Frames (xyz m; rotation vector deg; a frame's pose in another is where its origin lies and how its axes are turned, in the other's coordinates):
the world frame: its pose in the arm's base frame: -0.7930 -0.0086 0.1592 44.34 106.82 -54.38
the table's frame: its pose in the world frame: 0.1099 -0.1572 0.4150 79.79 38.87 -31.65
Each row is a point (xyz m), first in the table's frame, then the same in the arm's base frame.
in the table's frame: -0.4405 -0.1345 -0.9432
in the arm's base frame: 0.2222 -0.1785 0.0977
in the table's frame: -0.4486 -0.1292 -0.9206
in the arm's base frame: 0.2086 -0.1987 0.1004
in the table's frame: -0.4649 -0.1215 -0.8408
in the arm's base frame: 0.1528 -0.2567 0.1151
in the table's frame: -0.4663 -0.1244 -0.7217
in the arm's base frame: 0.0553 -0.3203 0.1406
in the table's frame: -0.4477 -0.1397 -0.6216
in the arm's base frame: -0.0388 -0.3539 0.1654
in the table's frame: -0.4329 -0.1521 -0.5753
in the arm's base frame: -0.0863 -0.3626 0.1791
